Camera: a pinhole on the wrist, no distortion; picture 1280 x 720 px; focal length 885.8 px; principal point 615.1 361.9 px. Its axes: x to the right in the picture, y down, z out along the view. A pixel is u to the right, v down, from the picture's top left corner.
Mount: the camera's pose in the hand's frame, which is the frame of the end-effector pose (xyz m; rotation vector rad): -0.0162 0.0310 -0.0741 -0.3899 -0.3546 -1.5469
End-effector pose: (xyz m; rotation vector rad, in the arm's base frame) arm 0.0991 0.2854 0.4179 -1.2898 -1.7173 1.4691
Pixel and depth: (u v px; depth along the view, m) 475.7 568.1 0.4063
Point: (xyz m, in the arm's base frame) -0.0699 0.2391 0.0762
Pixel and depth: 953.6 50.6 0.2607
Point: -0.0162 0.1011 0.3226
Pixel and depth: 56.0 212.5 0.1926
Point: 0.1526 0.2165 0.1991
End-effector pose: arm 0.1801 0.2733 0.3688 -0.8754 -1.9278 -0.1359
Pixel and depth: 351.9 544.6 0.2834
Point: 0.2123 0.5318 0.2756
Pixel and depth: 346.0 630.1 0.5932
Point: 0.1509 0.8647 0.2027
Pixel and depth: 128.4 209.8 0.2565
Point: 0.2993 0.4866 0.2061
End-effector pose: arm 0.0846 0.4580 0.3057 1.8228 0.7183 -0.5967
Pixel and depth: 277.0 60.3 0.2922
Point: 0.1892 0.2340 0.5046
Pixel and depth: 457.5 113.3 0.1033
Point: 0.1220 0.4137 0.3927
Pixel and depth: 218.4 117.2 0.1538
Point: 0.1607 0.3714 0.4374
